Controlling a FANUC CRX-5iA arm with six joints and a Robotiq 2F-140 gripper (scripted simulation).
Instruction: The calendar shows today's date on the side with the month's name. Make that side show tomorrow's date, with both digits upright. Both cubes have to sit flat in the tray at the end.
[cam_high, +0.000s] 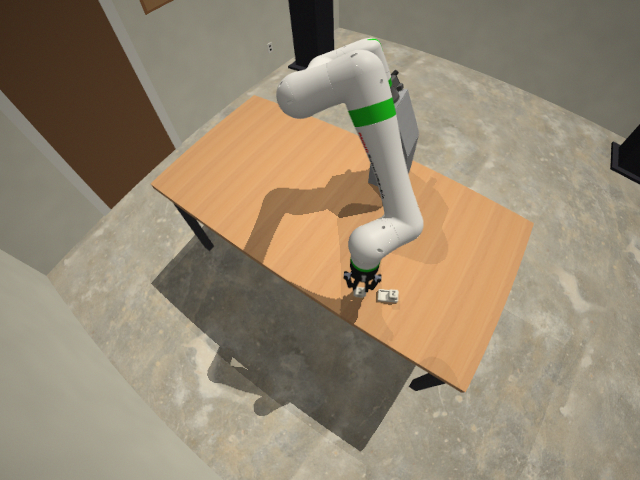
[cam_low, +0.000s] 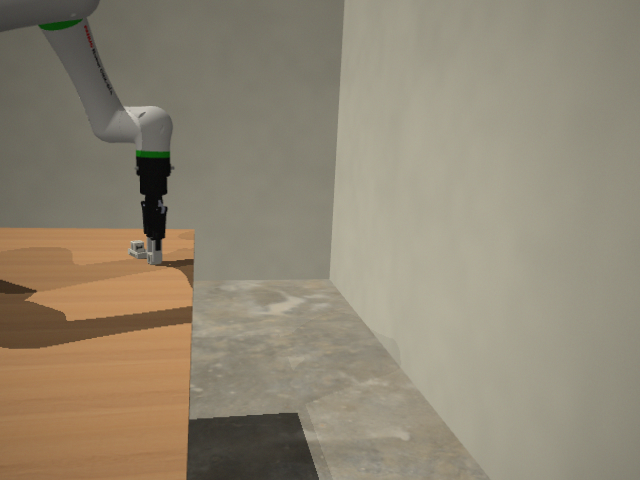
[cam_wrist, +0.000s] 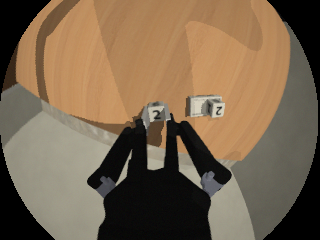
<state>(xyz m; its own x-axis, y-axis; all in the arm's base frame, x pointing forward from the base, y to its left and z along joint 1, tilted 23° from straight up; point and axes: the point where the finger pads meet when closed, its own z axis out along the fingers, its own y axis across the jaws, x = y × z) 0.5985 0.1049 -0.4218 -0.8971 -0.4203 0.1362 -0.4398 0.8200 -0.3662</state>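
Right now the white date cube is 30 mm below my hand. Round my hand: calendar tray (100 mm to the left, 50 mm behind, 30 mm below).
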